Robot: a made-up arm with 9 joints. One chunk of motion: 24 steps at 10 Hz.
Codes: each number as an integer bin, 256 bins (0 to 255) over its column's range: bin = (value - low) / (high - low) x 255, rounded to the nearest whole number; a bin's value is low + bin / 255 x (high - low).
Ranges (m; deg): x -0.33..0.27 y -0.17..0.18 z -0.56..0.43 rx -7..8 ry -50..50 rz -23..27
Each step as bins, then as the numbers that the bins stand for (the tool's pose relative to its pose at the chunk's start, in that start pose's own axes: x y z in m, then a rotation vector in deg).
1 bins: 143 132 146 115 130 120
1 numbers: 0.0065 0.0112 0.0068 -0.24 0.98 0.53
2 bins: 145 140 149 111 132 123
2 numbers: 0.0112 0.0222 0.0185 -0.47 1.76 1.12
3 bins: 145 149 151 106 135 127
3 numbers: 0.0112 0.0345 0.0262 -0.76 2.94 1.90
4 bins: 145 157 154 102 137 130
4 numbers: 0.0112 0.0455 0.0379 -1.00 3.73 2.49
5 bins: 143 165 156 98 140 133
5 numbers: 0.0065 0.0565 0.0456 -1.24 4.90 3.08
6 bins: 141 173 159 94 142 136
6 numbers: 0.0018 0.0675 0.0573 -1.47 5.69 3.67
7 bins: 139 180 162 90 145 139
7 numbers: -0.0029 0.0771 0.0689 -1.71 6.86 4.25
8 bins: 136 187 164 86 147 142
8 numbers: -0.0100 0.0867 0.0767 -1.94 7.65 4.84
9 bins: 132 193 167 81 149 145
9 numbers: -0.0194 0.0949 0.0884 -2.24 8.43 5.43
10 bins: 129 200 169 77 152 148
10 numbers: -0.0265 0.1045 0.0961 -2.47 9.61 6.02
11 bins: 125 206 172 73 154 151
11 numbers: -0.0359 0.1127 0.1078 -2.71 10.39 6.61
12 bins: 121 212 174 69 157 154
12 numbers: -0.0453 0.1210 0.1155 -2.94 11.57 7.20
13 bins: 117 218 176 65 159 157
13 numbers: -0.0547 0.1292 0.1233 -3.18 12.35 7.78
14 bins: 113 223 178 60 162 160
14 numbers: -0.0641 0.1361 0.1311 -3.47 13.53 8.37
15 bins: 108 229 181 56 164 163
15 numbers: -0.0759 0.1443 0.1427 -3.71 14.31 8.96
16 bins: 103 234 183 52 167 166
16 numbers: -0.0876 0.1512 0.1505 -3.94 15.49 9.55
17 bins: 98 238 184 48 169 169
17 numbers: -0.0994 0.1567 0.1544 -4.18 16.27 10.14
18 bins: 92 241 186 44 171 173
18 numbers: -0.1135 0.1608 0.1621 -4.41 17.06 10.92
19 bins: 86 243 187 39 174 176
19 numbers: -0.1276 0.1635 0.1660 -4.71 18.24 11.51
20 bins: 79 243 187 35 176 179
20 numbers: -0.1441 0.1635 0.1660 -4.94 19.02 12.10
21 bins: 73 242 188 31 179 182
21 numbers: -0.1582 0.1622 0.1699 -5.18 20.20 12.69
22 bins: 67 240 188 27 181 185
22 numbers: -0.1724 0.1594 0.1699 -5.41 20.98 13.27
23 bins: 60 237 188 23 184 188
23 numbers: -0.1888 0.1553 0.1699 -5.65 22.16 13.86
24 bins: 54 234 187 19 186 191
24 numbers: -0.2029 0.1512 0.1660 -5.88 22.94 14.45
